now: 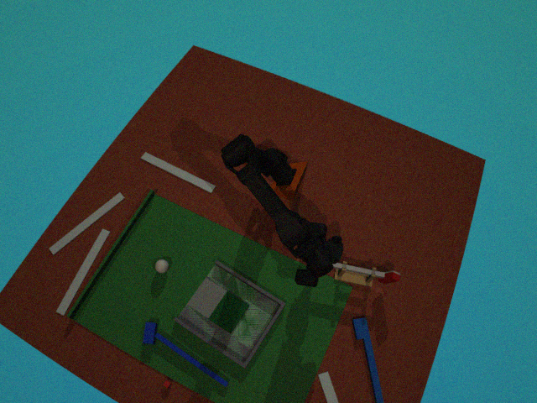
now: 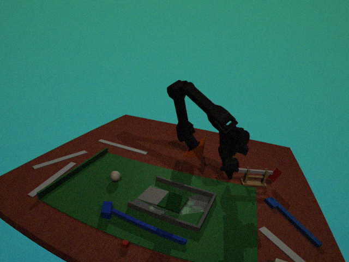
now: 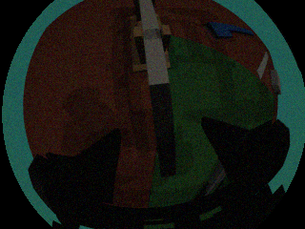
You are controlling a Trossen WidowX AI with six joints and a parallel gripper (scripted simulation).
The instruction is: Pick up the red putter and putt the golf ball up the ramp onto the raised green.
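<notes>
My gripper tip is 13 cm to the right of the wooden stool and 2 cm past it. The rest, counted from my gripper tip: grey raised platform 23 cm ahead, 17 cm to the right, 3 cm below; then blue putter 39 cm ahead, 26 cm to the right, 2 cm below; then white golf ball 43 cm to the right, 18 cm ahead, 2 cm below.
</notes>
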